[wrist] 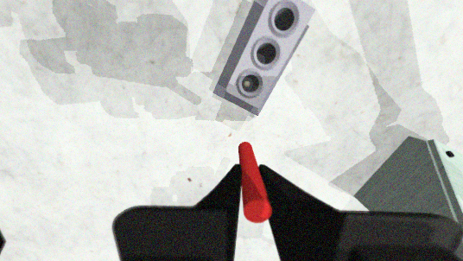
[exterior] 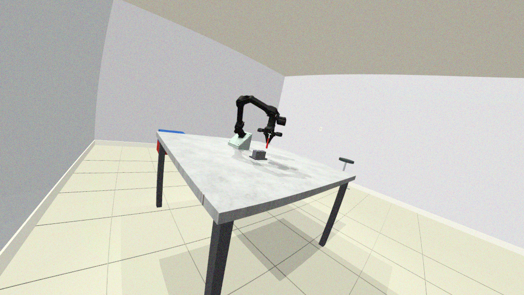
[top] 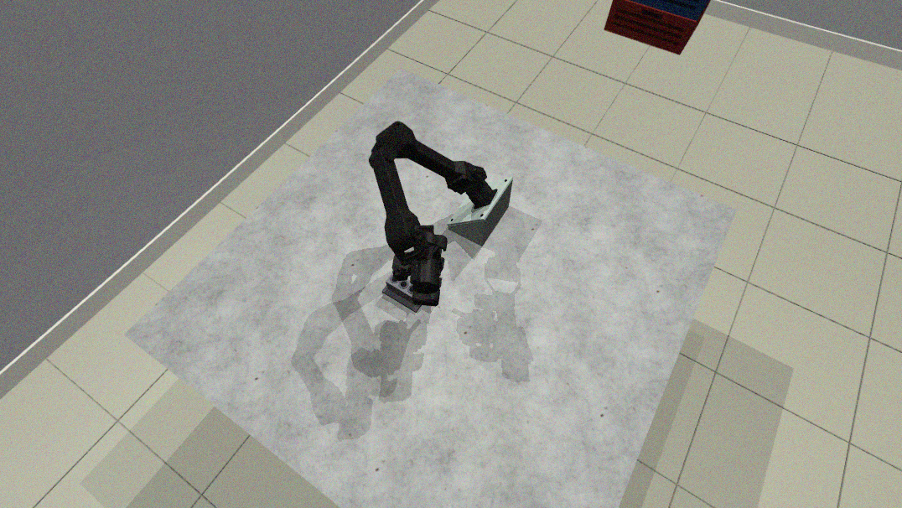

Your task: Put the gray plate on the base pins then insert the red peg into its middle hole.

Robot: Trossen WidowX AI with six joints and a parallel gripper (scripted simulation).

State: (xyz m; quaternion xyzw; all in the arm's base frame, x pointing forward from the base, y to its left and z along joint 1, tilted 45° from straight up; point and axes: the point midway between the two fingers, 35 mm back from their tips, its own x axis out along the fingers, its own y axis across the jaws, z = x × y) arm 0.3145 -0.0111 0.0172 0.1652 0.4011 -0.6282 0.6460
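Right now my gripper tip is 10 mm short of the gray plate, 90 mm to the left of it and 70 mm above it. Also, from my gripper tip: red peg (right at my gripper tip); then base (10 mm ahead, 90 mm to the right, 110 mm below).
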